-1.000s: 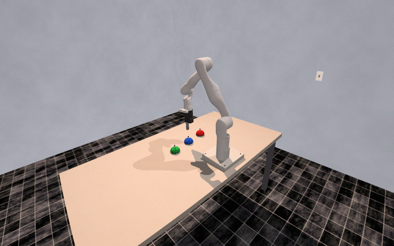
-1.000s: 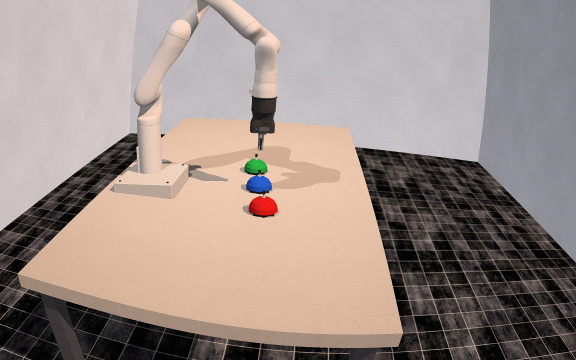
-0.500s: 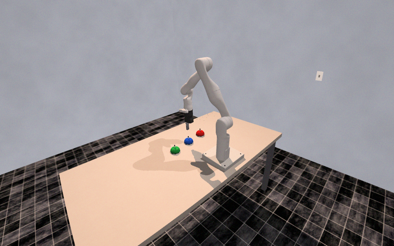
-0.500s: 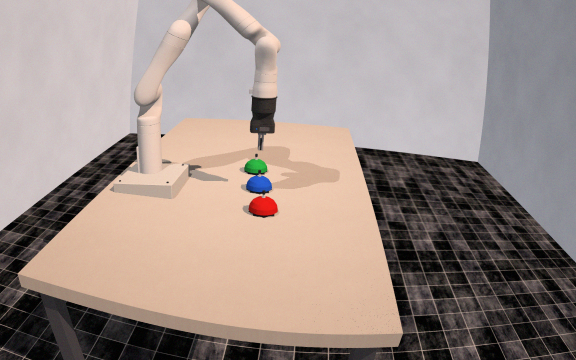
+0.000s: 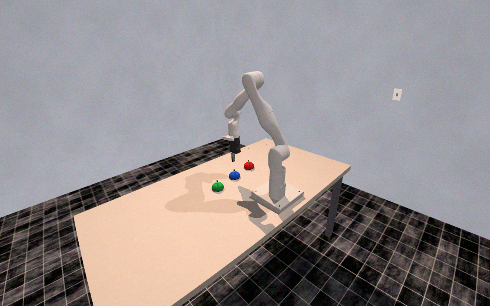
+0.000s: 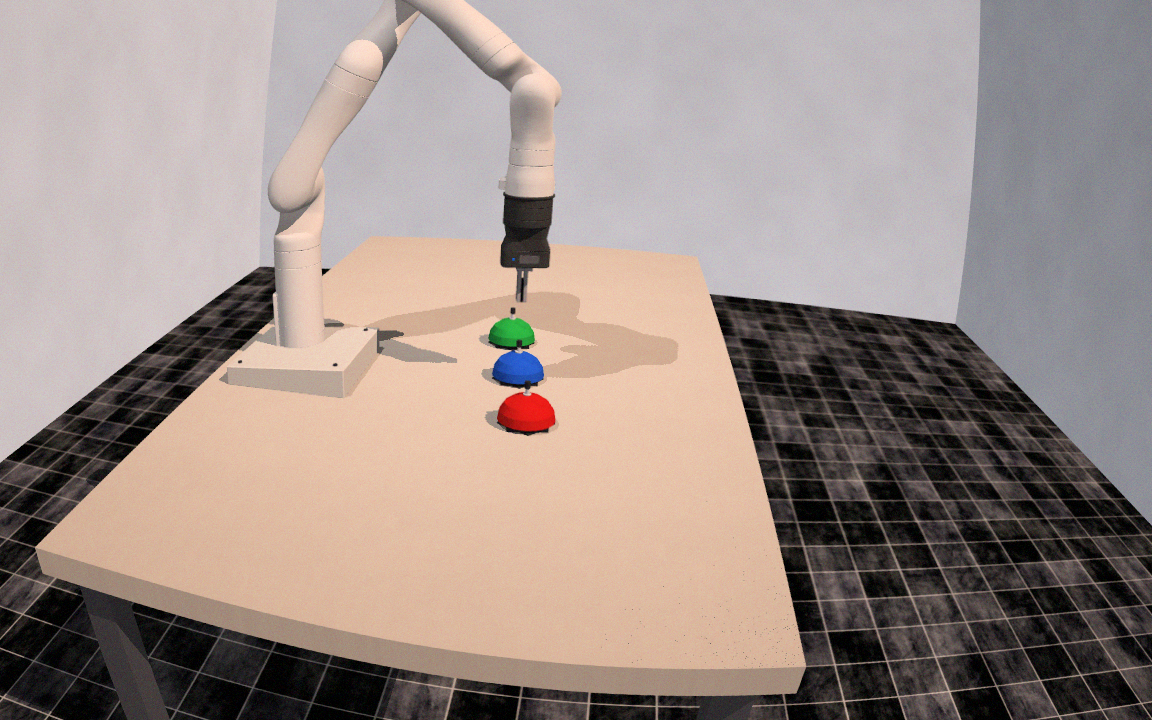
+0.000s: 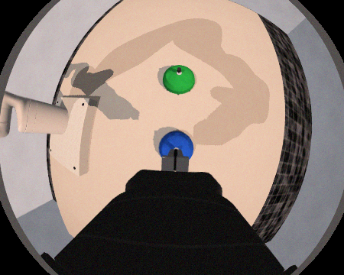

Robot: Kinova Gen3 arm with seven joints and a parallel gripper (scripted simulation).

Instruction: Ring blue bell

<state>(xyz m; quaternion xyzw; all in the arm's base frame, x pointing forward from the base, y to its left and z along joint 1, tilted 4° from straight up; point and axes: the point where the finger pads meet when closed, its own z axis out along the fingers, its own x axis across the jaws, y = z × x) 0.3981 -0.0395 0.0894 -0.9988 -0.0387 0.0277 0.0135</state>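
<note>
Now: hand 110 mm above the blue bell. From my hand the other things lie so: red bell: 10 mm ahead, 180 mm to the right, 110 mm below; then green bell: 10 mm behind, 180 mm to the left, 110 mm below.
</note>
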